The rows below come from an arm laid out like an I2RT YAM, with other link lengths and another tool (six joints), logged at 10 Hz.
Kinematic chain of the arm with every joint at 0, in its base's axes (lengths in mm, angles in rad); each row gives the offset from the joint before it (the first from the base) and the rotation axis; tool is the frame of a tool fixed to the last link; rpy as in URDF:
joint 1: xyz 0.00 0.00 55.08 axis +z
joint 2: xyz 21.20 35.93 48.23 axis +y
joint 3: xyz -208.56 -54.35 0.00 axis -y
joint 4: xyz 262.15 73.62 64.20 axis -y
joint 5: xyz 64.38 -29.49 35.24 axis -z
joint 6: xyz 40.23 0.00 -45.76 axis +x
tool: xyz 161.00 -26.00 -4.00 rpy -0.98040 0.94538 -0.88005
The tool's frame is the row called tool.
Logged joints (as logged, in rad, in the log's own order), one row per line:
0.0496, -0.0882, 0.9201, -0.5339, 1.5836, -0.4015
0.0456, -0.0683, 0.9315, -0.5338, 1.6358, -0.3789
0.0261, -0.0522, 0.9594, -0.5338, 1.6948, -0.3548
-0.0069, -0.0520, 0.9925, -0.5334, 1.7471, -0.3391
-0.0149, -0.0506, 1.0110, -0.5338, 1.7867, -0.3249
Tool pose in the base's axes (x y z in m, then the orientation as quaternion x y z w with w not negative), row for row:
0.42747, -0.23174, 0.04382, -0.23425, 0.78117, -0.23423, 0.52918
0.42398, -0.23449, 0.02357, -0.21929, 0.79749, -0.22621, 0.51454
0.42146, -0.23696, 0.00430, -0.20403, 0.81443, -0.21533, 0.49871
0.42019, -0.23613, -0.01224, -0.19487, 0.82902, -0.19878, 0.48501
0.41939, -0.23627, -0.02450, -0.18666, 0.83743, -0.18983, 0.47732
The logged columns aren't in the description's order. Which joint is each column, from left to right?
Columns, left to right: joint 4, joint 5, joint 3, joint 1, joint 2, joint 6.
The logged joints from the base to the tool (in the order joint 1, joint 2, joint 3, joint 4, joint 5, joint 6), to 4 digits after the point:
-0.5339, 1.5836, 0.9201, 0.0496, -0.0882, -0.4015
-0.5338, 1.6358, 0.9315, 0.0456, -0.0683, -0.3789
-0.5338, 1.6948, 0.9594, 0.0261, -0.0522, -0.3548
-0.5334, 1.7471, 0.9925, -0.0069, -0.0520, -0.3391
-0.5338, 1.7867, 1.0110, -0.0149, -0.0506, -0.3249

